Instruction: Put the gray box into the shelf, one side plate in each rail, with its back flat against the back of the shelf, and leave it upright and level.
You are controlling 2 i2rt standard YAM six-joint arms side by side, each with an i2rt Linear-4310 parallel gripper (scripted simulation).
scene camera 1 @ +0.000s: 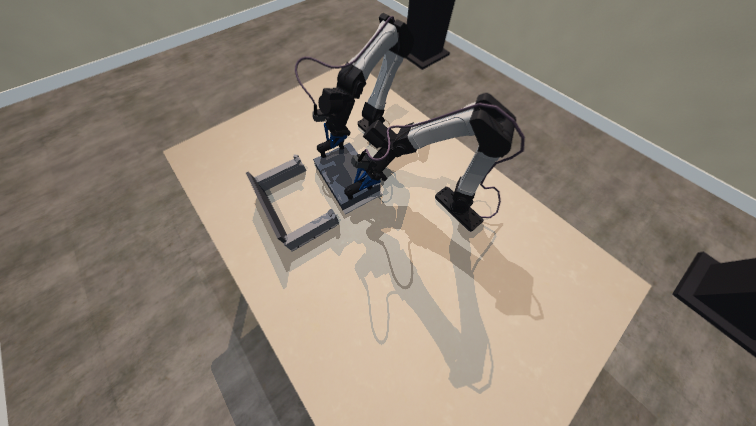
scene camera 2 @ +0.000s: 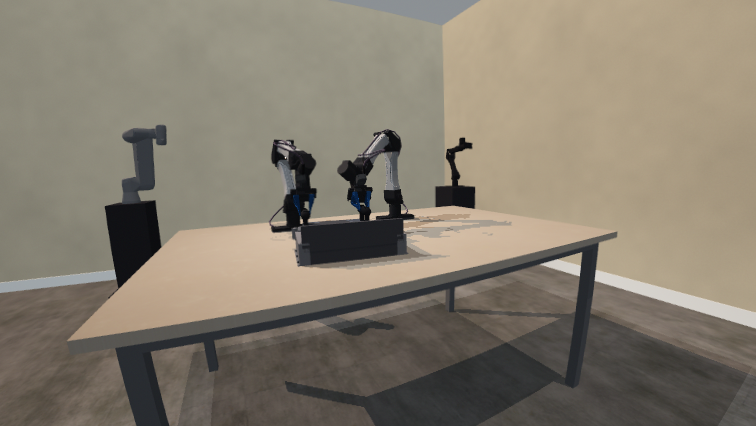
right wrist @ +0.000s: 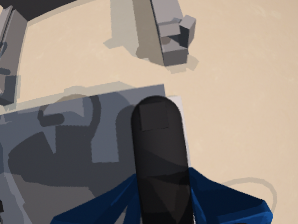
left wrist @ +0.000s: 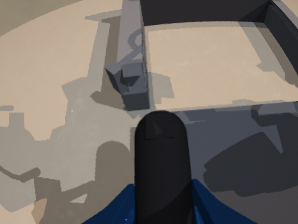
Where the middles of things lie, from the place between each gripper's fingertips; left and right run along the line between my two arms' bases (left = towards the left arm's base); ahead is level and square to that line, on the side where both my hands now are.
Right now the gray box [scene camera 1: 335,167] is 12 cm to the left of my right hand, 5 cm below it and 2 cm ahead of it. The rest, counted from my right hand: back plate [scene camera 2: 320,237]: 34 cm ahead, 8 cm to the left, 3 cm below.
The gray box is 120 mm to the right of my left hand, 60 mm below it and 20 mm behind it. From my left hand the other things lie so: back plate (310 mm ahead, 150 mm to the right, 30 mm below).
